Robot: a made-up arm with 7 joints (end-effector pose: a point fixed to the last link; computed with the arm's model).
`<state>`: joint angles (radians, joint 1 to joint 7).
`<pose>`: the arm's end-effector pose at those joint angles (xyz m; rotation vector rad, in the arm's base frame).
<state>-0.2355 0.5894 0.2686 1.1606 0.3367 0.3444 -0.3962</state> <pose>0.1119 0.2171 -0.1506 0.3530 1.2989 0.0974</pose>
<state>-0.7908 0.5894 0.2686 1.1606 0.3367 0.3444 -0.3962</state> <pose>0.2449 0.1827 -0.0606 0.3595 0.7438 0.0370</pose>
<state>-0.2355 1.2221 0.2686 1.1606 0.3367 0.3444 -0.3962</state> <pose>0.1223 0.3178 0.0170 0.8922 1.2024 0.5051</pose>
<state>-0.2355 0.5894 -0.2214 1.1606 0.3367 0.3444 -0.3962</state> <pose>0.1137 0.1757 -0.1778 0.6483 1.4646 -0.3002</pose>
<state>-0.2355 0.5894 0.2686 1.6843 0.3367 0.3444 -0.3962</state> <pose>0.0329 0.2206 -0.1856 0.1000 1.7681 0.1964</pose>
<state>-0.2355 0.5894 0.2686 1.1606 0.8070 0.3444 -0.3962</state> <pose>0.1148 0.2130 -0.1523 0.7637 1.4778 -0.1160</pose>
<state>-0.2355 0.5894 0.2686 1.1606 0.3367 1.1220 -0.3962</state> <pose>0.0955 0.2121 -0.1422 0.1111 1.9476 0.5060</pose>
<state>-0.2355 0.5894 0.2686 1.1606 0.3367 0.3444 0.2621</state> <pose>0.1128 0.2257 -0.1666 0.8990 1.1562 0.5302</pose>
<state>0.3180 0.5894 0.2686 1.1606 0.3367 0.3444 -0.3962</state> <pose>-0.0511 0.2309 -0.1587 0.3257 1.8519 0.1600</pose>
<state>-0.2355 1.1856 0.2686 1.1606 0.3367 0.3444 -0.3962</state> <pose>0.1219 0.3150 0.0059 0.8615 1.2106 0.4815</pose>
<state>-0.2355 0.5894 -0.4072 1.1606 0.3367 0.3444 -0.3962</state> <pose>0.1081 0.1607 -0.1878 0.7601 1.5146 -0.4573</pose>
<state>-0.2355 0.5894 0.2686 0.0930 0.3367 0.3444 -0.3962</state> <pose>0.1776 0.1431 -0.0125 0.7507 0.2928 -0.0907</pose>
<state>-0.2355 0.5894 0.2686 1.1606 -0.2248 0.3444 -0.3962</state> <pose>0.1066 0.2205 -0.1509 -0.1204 1.0363 0.3296</pose>
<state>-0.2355 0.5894 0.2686 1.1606 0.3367 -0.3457 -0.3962</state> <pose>0.1285 0.2135 -0.1492 0.5109 0.6886 -0.2270</pose>
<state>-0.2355 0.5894 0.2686 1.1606 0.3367 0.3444 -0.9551</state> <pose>0.1123 0.2189 -0.1352 -0.1233 1.3397 -0.2692</pose>
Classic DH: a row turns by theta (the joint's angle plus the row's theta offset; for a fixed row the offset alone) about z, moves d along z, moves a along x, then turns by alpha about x. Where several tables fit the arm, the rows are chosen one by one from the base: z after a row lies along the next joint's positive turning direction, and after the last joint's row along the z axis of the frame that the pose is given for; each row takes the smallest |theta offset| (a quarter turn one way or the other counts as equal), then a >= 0, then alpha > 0; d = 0 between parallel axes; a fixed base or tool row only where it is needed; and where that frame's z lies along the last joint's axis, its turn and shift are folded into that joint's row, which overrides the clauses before.
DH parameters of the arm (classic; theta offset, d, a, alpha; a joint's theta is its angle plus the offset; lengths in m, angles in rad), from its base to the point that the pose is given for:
base (fixed): -0.071 0.0815 -0.0002 -1.3004
joint 1: -1.3111 0.0199 0.0033 -1.5708
joint 2: 1.2915 0.0073 -0.0063 1.5708
joint 3: 1.5708 -0.1756 0.0054 -1.5708
joint 4: -1.5708 0.0013 0.025 -1.5708
joint 5: 0 0.1422 0.0196 1.5708
joint 6: 1.5708 0.0335 0.0392 1.5708
joint 7: 1.5708 -0.0218 -0.0278 -0.2501
tool (fixed): -1.5706 0.0169 0 0

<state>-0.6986 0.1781 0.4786 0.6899 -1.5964 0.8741 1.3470</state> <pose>0.2652 0.0669 -0.0980 -0.8732 1.3176 0.7418</pose>
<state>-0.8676 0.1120 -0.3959 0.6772 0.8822 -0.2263 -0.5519</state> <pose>0.2511 -0.0704 -0.0332 1.1325 -0.1865 -1.2654</pose>
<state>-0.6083 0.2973 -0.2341 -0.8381 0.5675 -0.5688 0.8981</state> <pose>0.0713 -0.0231 0.1252 -0.1845 -2.1396 0.3199</pose>
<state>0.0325 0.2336 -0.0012 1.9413 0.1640 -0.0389 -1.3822</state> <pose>-0.0881 0.1319 -0.2143 -1.2614 1.7438 -0.5315</pose>
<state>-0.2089 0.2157 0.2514 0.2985 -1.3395 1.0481 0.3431</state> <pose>0.1643 0.0801 -0.1166 -1.0104 0.9939 0.1438</pose>
